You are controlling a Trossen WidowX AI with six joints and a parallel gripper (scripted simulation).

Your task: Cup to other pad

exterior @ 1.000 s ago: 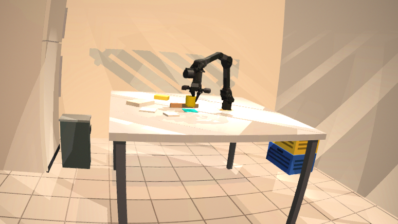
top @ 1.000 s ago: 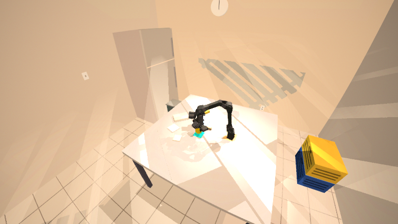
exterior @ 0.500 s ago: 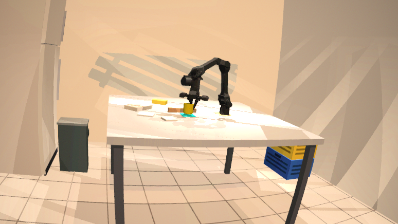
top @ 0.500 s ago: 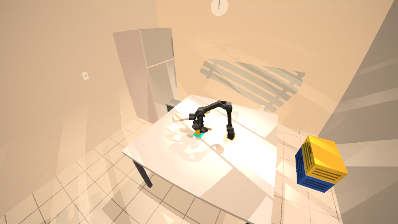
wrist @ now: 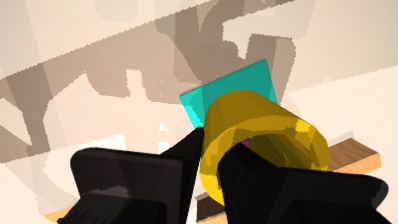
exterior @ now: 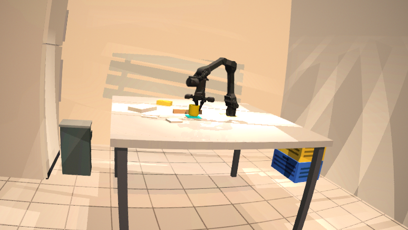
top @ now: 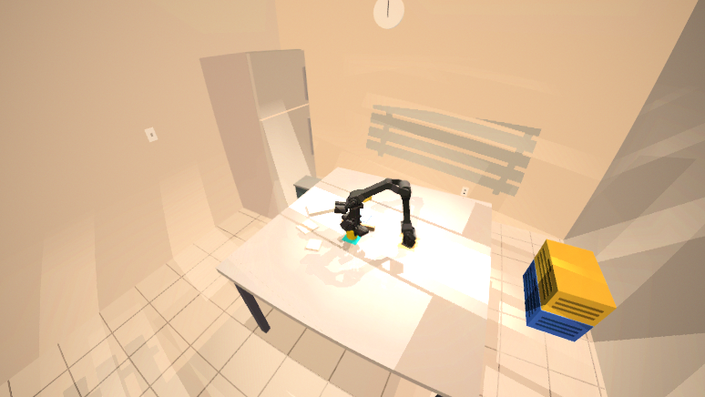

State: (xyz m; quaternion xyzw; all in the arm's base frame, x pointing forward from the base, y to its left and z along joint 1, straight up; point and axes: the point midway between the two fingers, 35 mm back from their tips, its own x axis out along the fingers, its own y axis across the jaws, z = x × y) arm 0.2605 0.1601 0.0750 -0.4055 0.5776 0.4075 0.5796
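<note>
My gripper tip is 2 cm short of the yellow cup and 1 cm to the left of it. From my gripper tip the other things lie so: yellow block 39 cm to the right, 22 cm ahead, 3 cm below; then wooden block 11 cm to the right, 6 cm ahead, 4 cm below.
</note>
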